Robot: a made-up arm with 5 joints.
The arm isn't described. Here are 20 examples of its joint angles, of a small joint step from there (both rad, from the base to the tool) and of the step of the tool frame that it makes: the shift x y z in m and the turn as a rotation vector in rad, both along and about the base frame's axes.
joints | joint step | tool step
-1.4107 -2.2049 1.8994 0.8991 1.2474 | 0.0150 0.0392 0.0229 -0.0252 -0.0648 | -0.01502 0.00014 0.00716 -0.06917 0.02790 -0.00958
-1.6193 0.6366 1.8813 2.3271 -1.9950 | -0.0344 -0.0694 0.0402 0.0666 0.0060 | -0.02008 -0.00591 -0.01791 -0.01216 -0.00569 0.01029
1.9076 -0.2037 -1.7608 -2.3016 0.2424 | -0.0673 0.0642 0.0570 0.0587 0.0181 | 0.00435 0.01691 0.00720 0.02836 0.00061 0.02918
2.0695 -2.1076 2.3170 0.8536 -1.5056 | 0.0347 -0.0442 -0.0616 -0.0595 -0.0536 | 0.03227 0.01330 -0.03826 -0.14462 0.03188 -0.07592
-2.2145 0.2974 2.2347 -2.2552 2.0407 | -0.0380 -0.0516 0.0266 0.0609 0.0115 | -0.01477 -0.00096 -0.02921 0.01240 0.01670 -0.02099
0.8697 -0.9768 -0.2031 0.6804 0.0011 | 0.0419 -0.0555 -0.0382 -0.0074 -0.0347 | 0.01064 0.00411 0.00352 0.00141 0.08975 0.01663
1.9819 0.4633 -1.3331 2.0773 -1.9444 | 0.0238 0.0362 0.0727 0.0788 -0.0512 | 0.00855 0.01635 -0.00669 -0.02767 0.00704 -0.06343
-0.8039 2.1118 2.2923 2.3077 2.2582 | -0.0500 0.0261 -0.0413 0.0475 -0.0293 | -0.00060 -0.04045 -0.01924 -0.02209 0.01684 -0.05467
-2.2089 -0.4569 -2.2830 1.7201 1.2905 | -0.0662 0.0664 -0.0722 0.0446 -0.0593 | 0.00027 -0.01890 0.00826 0.19468 0.00052 0.04234
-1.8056 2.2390 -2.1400 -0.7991 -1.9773 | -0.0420 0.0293 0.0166 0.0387 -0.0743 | 0.00536 0.01369 -0.01920 0.03473 -0.00011 0.09778
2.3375 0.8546 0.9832 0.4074 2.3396 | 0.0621 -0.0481 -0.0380 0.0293 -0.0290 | -0.01185 -0.03066 0.00514 -0.00007 0.03509 -0.02037
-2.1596 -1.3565 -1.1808 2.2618 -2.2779 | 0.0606 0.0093 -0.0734 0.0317 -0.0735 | -0.00513 0.00016 0.02865 -0.08688 -0.07665 0.11523
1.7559 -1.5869 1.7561 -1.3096 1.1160 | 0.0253 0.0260 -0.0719 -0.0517 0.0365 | -0.00015 -0.00195 -0.01972 -0.02488 0.00482 -0.11048
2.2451 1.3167 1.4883 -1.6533 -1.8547 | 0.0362 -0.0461 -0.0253 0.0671 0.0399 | -0.01927 -0.02412 -0.01162 -0.01036 0.02274 0.05958
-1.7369 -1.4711 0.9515 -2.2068 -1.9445 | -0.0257 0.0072 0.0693 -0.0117 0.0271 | -0.01437 -0.00397 -0.01307 0.01375 -0.00303 -0.04791
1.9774 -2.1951 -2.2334 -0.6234 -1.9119 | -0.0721 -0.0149 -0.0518 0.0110 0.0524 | 0.00969 0.00615 0.03124 0.00257 0.02865 -0.06577
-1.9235 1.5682 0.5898 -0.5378 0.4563 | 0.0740 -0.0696 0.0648 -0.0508 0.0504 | -0.00831 -0.00578 0.01200 -0.14146 -0.07237 0.01360
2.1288 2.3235 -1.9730 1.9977 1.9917 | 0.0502 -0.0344 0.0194 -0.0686 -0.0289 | 0.00172 -0.01782 -0.01037 -0.02807 -0.00421 0.03857
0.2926 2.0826 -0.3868 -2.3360 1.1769 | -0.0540 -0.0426 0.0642 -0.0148 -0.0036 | 0.00284 -0.02272 0.03471 0.07396 0.07198 0.01679
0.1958 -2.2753 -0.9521 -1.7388 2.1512 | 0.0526 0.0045 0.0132 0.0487 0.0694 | -0.00654 0.00485 -0.01568 -0.10404 0.03744 0.03337
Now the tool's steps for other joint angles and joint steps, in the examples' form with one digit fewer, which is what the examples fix.
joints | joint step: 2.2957 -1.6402 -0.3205 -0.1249 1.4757 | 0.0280 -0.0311 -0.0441 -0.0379 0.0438
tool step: -0.0004 -0.0099 -0.0063 -0.0112 -0.0516 -0.0233
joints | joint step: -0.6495 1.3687 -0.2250 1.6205 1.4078 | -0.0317 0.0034 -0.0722 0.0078 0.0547
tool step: -0.0028 -0.0123 -0.0047 0.0418 -0.0134 -0.0087
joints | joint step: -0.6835 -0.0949 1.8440 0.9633 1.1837 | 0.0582 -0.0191 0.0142 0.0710 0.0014
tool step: -0.0111 0.0374 0.0134 -0.0713 0.0124 -0.0521
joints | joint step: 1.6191 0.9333 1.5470 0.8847 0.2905 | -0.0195 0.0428 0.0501 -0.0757 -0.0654
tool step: 0.0149 0.0096 0.0094 0.0543 0.0318 -0.0272
